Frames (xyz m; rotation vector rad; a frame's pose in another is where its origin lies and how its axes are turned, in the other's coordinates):
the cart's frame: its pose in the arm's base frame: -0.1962 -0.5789 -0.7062 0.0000 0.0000 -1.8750
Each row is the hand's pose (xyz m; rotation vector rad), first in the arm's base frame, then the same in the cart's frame.
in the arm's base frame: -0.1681 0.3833 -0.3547 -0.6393 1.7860 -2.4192
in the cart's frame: -0.9264 -0.2614 0.3515 -1.3406 0.3994 -0.9942
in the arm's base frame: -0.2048 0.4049 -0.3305 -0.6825 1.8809 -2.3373
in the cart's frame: -0.9361 -0.3029 0.3757 -1.4277 0.4186 -0.9687
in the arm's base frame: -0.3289 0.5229 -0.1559 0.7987 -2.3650 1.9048
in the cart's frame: -1.0115 -0.4566 0.5503 -1.8416 0.5851 -0.8742
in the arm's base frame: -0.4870 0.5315 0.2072 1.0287 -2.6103 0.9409
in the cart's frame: -0.9723 -0.6101 0.9134 -2.5502 0.6726 -0.7284
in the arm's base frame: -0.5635 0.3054 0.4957 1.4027 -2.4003 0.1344
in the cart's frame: -0.7337 -0.6153 1.2019 2.9462 -0.3088 0.5176
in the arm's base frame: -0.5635 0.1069 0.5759 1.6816 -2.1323 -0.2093
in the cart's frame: -0.5443 -0.5559 1.2821 2.7494 0.0948 0.3462
